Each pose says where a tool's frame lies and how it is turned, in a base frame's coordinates. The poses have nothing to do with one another.
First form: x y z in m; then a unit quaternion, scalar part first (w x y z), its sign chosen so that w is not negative.
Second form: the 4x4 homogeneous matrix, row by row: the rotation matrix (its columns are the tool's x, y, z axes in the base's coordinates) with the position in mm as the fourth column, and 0 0 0 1 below. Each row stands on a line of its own. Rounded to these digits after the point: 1 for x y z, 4 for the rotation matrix.
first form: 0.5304 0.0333 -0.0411 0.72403 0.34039 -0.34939 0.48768
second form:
0.2802 -0.9441 -0.1739 530.4
0.4683 0.2926 -0.8337 33.3
0.8379 0.1521 0.5241 -41.1
0 0 0 1

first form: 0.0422 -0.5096 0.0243 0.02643 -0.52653 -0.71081 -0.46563
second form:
-0.4441 0.7731 0.4528 42.2
0.7239 0.0119 0.6898 -509.6
0.5279 0.6341 -0.5650 24.3
0 0 0 1

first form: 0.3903 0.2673 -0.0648 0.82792 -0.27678 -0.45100 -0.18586
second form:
0.5241 0.5574 -0.6439 390.3
-0.0581 0.7777 0.6259 267.3
0.8497 -0.2907 0.4400 -64.8
0 0 0 1

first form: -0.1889 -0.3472 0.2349 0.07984 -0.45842 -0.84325 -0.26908
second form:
-0.5670 0.8161 0.1121 -188.9
0.7302 0.4349 0.5270 -347.2
0.3814 0.3806 -0.8424 234.9
0 0 0 1

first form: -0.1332 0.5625 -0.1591 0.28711 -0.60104 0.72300 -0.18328
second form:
-0.1126 -0.7639 0.6355 -133.2
-0.9743 0.2103 0.0801 562.5
-0.1948 -0.6102 -0.7680 -159.1
0 0 0 1

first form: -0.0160 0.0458 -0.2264 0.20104 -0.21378 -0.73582 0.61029
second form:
-0.8278 0.0692 -0.5568 -16.0
0.5600 0.1637 -0.8122 45.8
0.0349 -0.9841 -0.1743 -226.4
0 0 0 1

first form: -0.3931 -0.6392 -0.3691 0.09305 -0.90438 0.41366 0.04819
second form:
0.6531 -0.7572 -0.0102 -393.1
-0.7392 -0.6405 0.2082 -639.2
-0.1641 -0.1284 -0.9780 -369.1
0 0 0 1

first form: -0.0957 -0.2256 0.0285 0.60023 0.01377 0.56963 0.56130
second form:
-0.2791 -0.6581 0.6993 -95.7
0.6895 0.3695 0.6229 -225.6
-0.6684 0.6560 0.3507 28.5
0 0 0 1

